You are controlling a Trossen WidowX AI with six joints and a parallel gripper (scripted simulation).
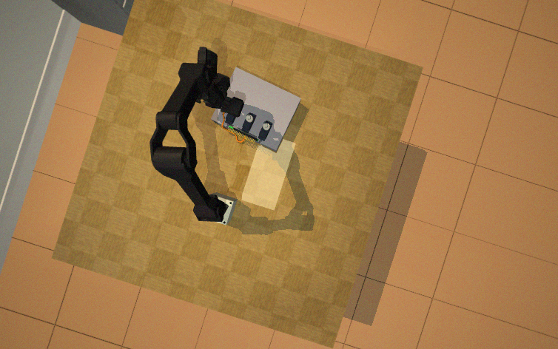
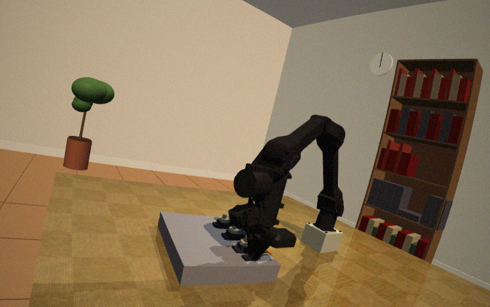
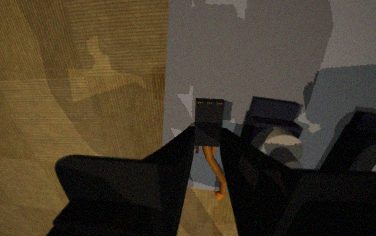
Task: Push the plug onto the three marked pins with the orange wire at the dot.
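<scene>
My gripper tip is 60 mm past the green band, 70 mm to the left of it and 20 mm below it. Round my gripper tip: grey holder (100 mm ahead, 110 mm to the right, 30 mm below).
</scene>
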